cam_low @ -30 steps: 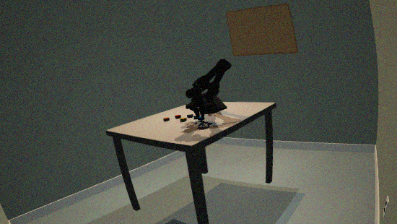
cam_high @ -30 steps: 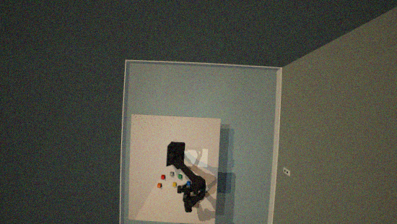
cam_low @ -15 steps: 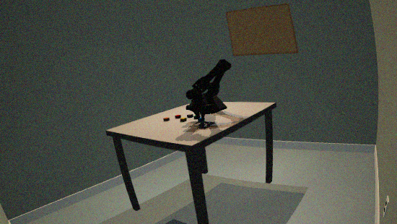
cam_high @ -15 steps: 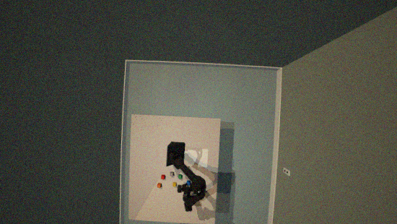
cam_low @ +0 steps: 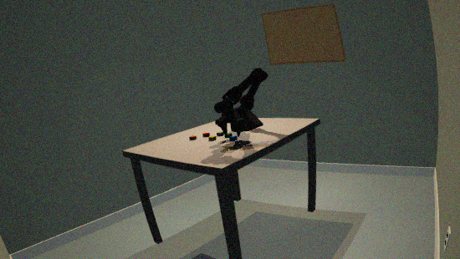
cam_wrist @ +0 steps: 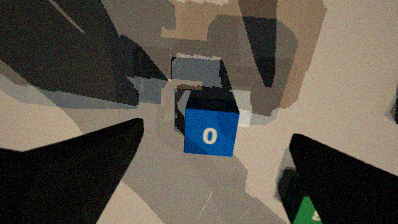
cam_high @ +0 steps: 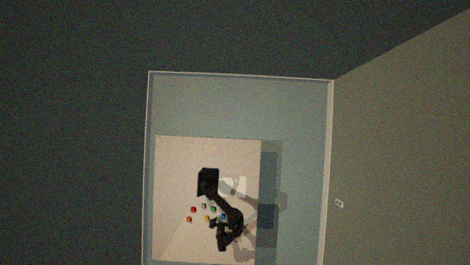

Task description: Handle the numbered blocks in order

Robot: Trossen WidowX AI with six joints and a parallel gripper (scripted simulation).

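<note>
Now: gripper tip 10 mm above the blue block. From my gripper tip the other things lie so: grey block: 70 mm behind, 180 mm to the right, 10 mm below; green block: 50 mm behind, 90 mm to the right, 10 mm below; yellow block: 40 mm ahead, 130 mm to the right, 10 mm below.
</note>
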